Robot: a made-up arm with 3 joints. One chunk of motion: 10 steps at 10 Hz.
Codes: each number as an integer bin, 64 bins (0 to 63) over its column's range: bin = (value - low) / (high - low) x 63, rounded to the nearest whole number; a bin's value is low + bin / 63 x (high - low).
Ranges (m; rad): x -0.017..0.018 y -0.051..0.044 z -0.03..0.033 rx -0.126..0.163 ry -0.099..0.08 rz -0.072..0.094
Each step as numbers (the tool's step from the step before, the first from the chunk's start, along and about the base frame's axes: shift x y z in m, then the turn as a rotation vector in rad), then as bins.
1 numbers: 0.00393 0.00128 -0.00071 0.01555 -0.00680 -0.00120
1 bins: 38 35 29 31 32 27
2 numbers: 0.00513 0.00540 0.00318 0.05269 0.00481 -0.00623
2 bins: 40 37 33 39 37 25
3 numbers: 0.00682 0.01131 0.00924 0.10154 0.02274 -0.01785
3 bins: 43 41 39 50 43 21
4 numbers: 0.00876 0.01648 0.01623 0.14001 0.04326 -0.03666
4 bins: 46 45 46 58 50 13
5 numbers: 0.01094 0.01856 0.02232 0.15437 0.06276 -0.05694
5 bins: 50 46 52 61 57 6
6 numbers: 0.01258 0.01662 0.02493 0.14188 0.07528 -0.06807
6 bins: 53 45 55 58 61 1
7 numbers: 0.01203 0.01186 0.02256 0.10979 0.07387 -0.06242
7 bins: 52 42 53 51 61 4
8 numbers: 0.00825 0.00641 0.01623 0.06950 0.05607 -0.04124
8 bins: 45 38 46 43 55 12
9 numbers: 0.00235 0.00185 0.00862 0.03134 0.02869 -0.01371
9 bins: 35 35 39 34 45 22
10 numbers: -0.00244 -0.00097 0.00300 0.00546 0.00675 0.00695
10 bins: 26 33 33 29 37 30
